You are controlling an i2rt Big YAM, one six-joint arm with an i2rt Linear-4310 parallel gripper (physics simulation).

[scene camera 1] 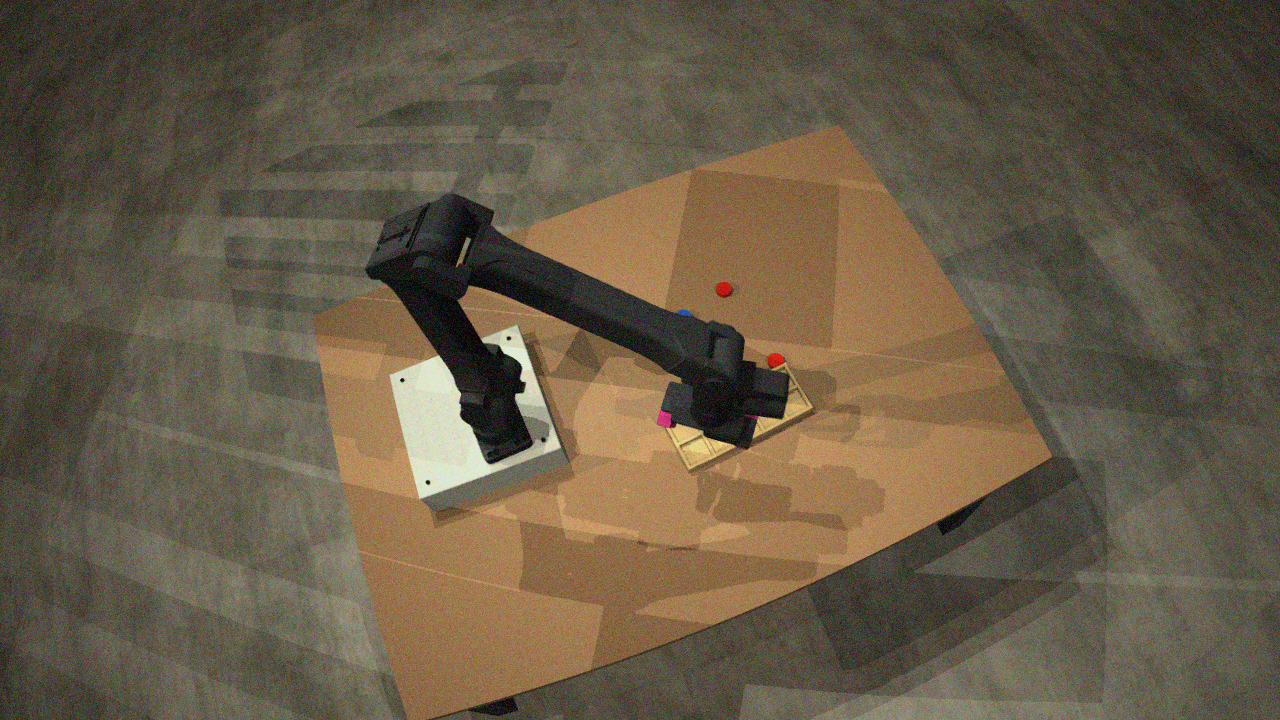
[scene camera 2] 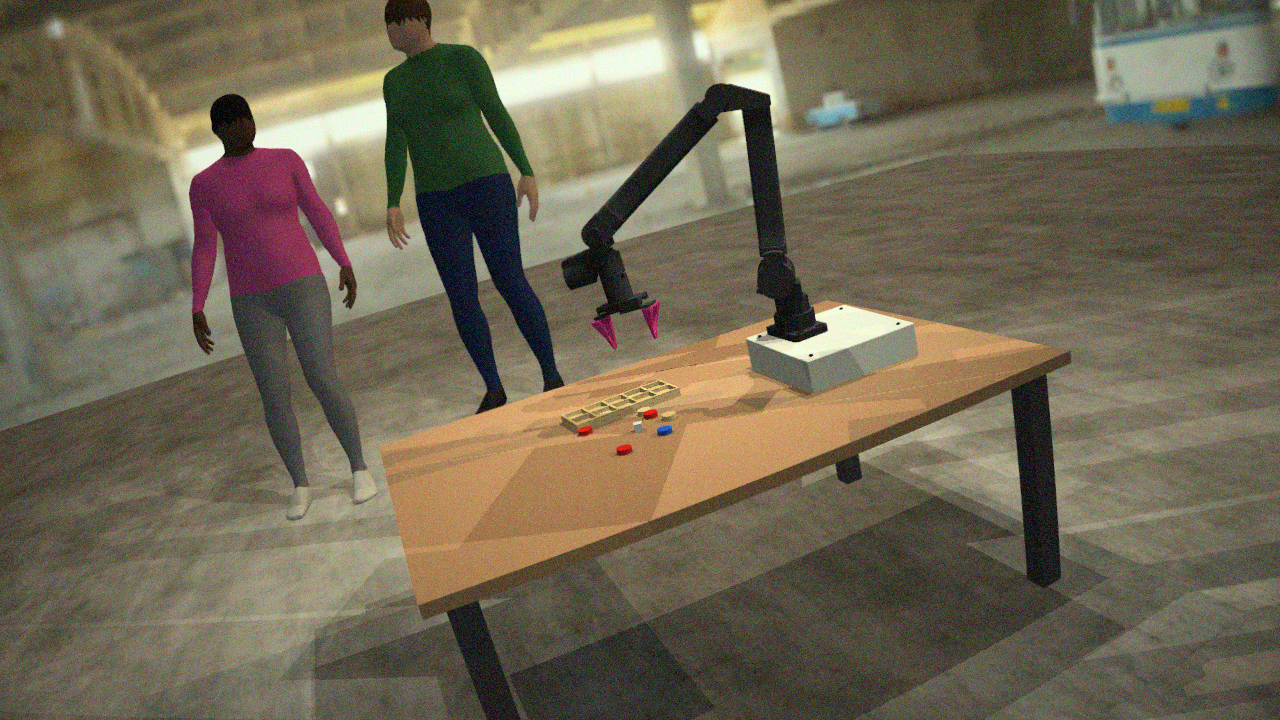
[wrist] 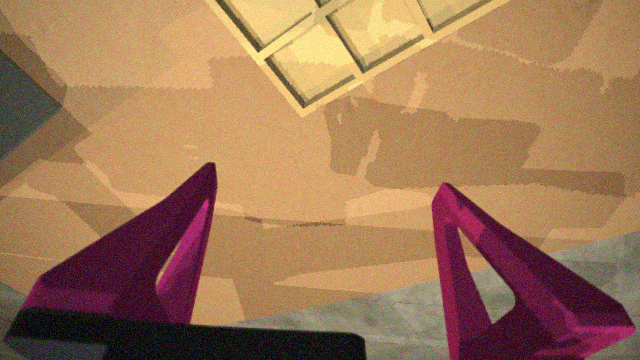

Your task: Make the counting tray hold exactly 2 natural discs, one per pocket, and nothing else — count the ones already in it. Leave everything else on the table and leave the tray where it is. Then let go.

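Note:
The wooden counting tray (scene camera 1: 778,426) (scene camera 2: 573,426) (wrist: 285,40) lies flat on the table, with two rows of pockets. No disc shows in the pockets I can see; the arm hides part of the tray in scene camera 1. One natural disc (scene camera 2: 668,415) lies on the table beside the tray in scene camera 2. Another natural disc (scene camera 2: 642,411) lies closer to the tray, partly behind a red disc (scene camera 2: 650,414). Both are hidden under the arm in scene camera 1. My gripper (scene camera 1: 708,420) (scene camera 2: 634,342) (wrist: 330,183) is open and empty, high above the tray's robot-side end.
A red disc (scene camera 1: 775,360) (scene camera 2: 584,431) lies close to the tray's far end. Another red disc (scene camera 1: 724,289) (scene camera 2: 623,449), a blue disc (scene camera 1: 683,314) (scene camera 2: 664,430) and a small white cube (scene camera 2: 637,427) lie on the same side. The white base box (scene camera 1: 447,429) (scene camera 2: 841,344) carries the arm.

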